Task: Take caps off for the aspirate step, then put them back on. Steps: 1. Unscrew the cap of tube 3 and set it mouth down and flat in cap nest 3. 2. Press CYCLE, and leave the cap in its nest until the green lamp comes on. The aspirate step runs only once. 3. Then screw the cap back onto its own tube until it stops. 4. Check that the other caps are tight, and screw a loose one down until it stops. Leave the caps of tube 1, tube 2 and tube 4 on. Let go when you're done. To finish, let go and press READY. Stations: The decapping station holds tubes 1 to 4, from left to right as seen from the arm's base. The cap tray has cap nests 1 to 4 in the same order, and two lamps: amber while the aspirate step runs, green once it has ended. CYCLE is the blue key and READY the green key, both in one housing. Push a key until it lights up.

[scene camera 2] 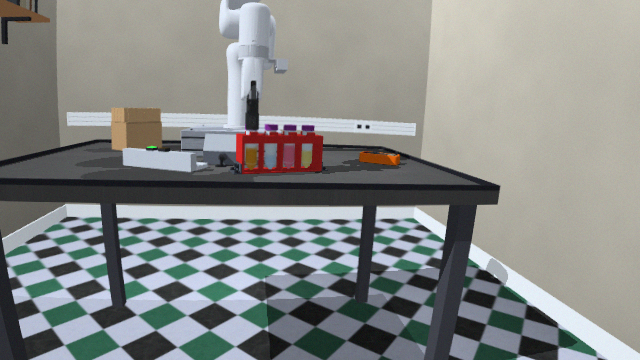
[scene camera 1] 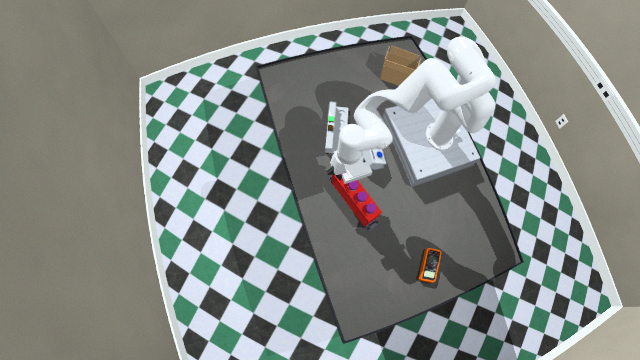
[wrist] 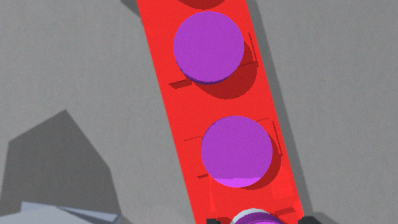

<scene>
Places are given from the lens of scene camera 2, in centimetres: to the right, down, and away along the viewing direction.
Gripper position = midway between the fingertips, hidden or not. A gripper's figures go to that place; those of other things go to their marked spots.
my gripper [scene camera 2: 251,129]: -17, -13, 87
cardboard box [scene camera 2: 139,128]: -64, -18, 118
</scene>
